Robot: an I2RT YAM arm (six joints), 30 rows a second.
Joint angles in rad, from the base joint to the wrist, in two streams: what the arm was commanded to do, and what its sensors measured. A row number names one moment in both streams.
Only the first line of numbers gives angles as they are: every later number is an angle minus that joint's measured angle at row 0.
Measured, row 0:
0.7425, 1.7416, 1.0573, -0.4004, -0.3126, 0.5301
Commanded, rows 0 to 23:
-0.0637, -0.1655, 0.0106, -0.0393, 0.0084, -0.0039
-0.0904, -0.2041, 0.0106, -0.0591, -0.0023, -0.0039
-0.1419, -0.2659, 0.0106, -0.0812, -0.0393, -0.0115
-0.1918, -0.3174, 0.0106, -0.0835, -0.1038, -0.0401
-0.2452, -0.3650, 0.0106, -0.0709, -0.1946, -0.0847
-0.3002, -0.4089, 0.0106, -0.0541, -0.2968, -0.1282
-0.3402, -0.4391, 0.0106, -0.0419, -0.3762, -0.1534
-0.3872, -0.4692, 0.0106, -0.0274, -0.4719, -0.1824
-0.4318, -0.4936, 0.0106, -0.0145, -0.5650, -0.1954
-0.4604, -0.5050, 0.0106, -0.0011, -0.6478, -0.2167
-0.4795, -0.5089, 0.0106, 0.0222, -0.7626, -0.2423
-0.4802, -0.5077, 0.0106, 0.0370, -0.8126, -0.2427
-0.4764, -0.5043, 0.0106, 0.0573, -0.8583, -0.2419
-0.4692, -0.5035, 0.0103, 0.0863, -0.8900, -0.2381
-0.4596, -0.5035, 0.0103, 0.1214, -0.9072, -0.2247
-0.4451, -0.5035, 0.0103, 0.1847, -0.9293, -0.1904
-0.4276, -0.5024, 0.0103, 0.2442, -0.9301, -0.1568
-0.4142, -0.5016, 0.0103, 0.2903, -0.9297, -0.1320
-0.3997, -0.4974, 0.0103, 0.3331, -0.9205, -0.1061
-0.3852, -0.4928, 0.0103, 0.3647, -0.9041, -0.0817
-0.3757, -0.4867, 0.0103, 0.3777, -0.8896, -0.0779
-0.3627, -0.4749, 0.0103, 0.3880, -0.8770, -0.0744
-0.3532, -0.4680, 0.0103, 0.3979, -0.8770, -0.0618
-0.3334, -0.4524, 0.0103, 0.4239, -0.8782, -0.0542
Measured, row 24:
-0.3639, -0.4902, -0.0023, 0.3891, -0.8656, -0.0985
